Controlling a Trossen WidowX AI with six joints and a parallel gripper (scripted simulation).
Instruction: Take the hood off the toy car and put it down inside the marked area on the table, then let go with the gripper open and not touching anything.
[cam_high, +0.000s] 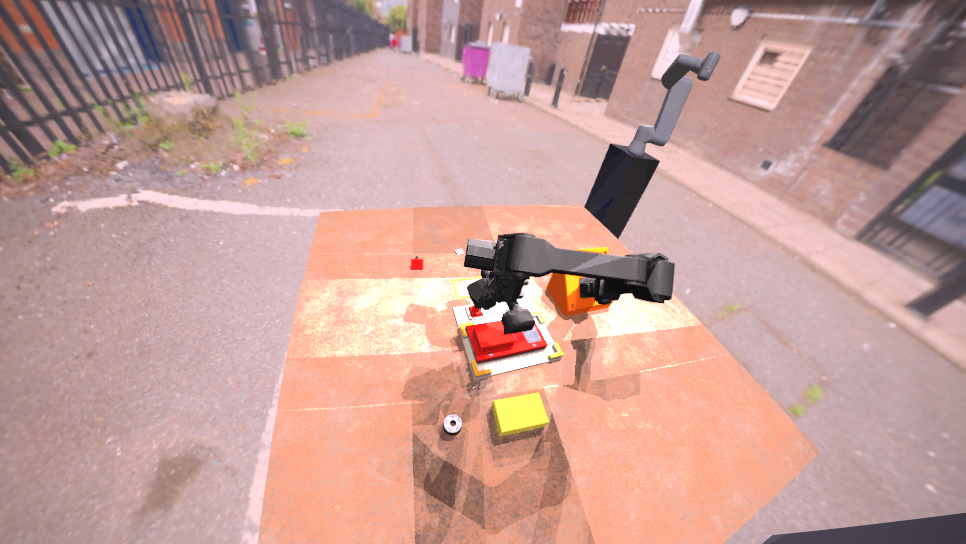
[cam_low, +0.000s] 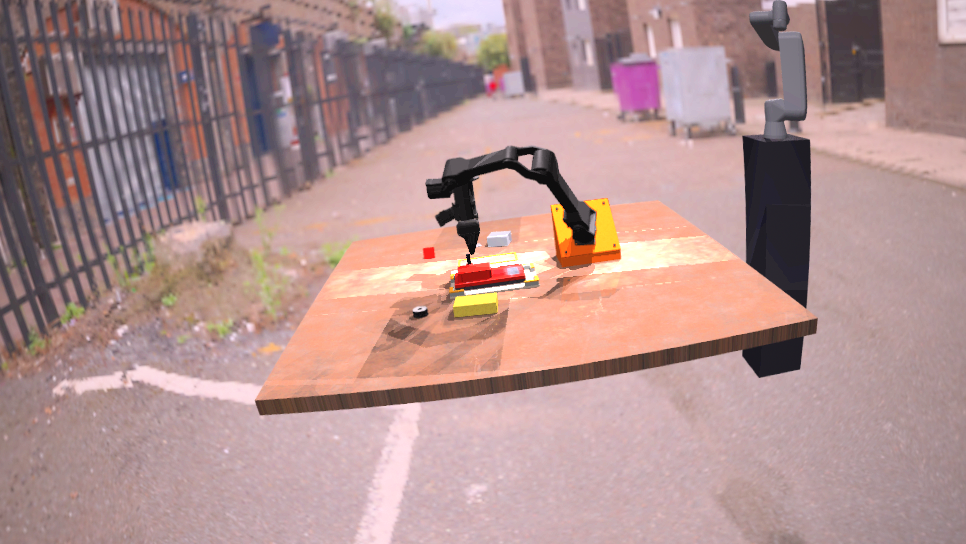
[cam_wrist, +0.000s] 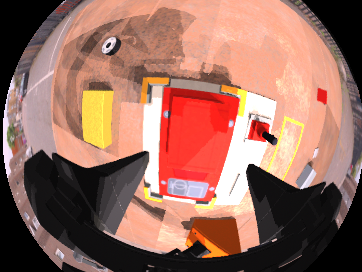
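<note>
The hood is 6 cm below my gripper tip. Also, from my gripper tip: grey block: 7 cm behind, 38 cm to the right, 8 cm below; yellow block: 1 cm behind, 20 cm to the left, 9 cm below.
</note>
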